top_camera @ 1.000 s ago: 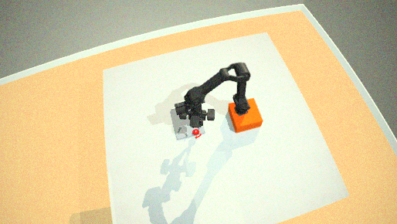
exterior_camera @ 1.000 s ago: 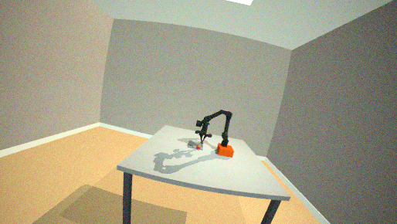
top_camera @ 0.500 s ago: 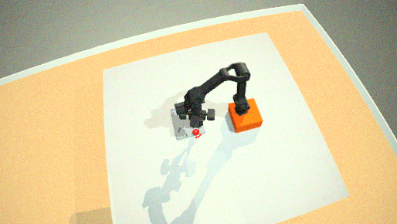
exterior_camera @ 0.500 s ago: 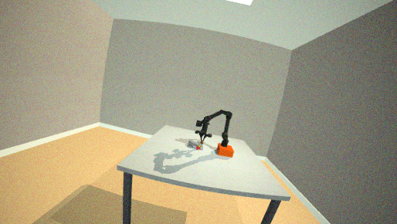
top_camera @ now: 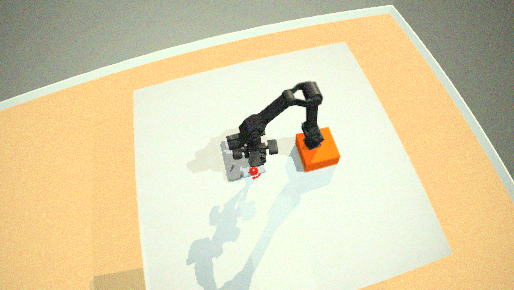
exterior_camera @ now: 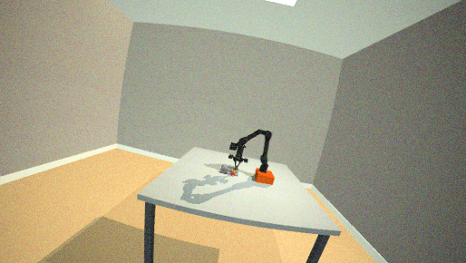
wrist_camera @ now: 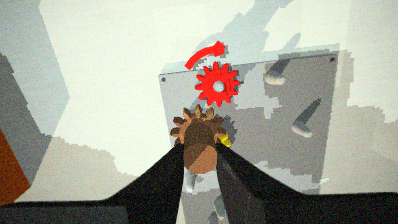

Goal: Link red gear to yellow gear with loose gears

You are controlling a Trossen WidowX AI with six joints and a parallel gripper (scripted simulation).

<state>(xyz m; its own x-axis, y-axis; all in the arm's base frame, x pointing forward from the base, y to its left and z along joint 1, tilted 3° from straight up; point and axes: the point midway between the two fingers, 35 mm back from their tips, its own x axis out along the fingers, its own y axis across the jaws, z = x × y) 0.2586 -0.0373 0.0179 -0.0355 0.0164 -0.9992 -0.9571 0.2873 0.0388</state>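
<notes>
My gripper tip is 3 cm short of the red gear, 2 cm to the right of it and 6 cm above it. Also, from my gripper tip: yellow gear (1 cm ahead, 4 cm to the right, 6 cm below); then brown gear (1 cm below); then red arrow (2 cm ahead, 5 cm to the left, 7 cm below).
</notes>
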